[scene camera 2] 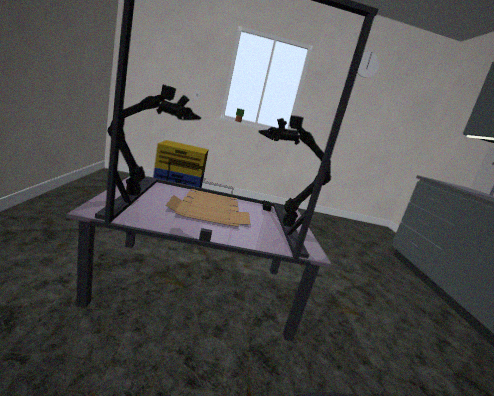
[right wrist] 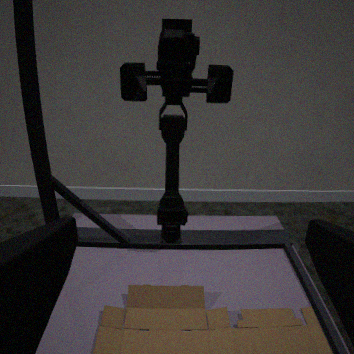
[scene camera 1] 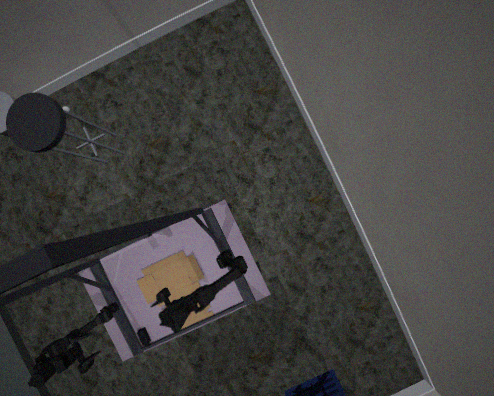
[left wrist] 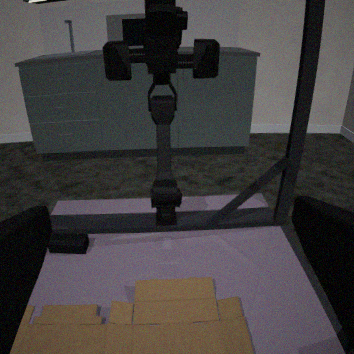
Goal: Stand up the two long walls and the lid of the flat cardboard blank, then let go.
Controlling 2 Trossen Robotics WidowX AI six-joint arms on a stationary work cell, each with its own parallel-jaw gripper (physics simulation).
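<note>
The cardboard blank lies on the table, its walls and lid down. Its lid panel is at the left in the left wrist view and at the right in the right wrist view. One long wall runs along the opposite side. The other lies between base and lid. End flaps tilt slightly. My left gripper is open and empty, high above the table's left part. My right gripper is open and empty, high above the right part. Both are well apart from the blank.
The pale table stands inside a dark frame with uprights and rails. Small black boxes sit at its front and back edges; one box also shows in the left wrist view. A yellow and blue cabinet stands behind.
</note>
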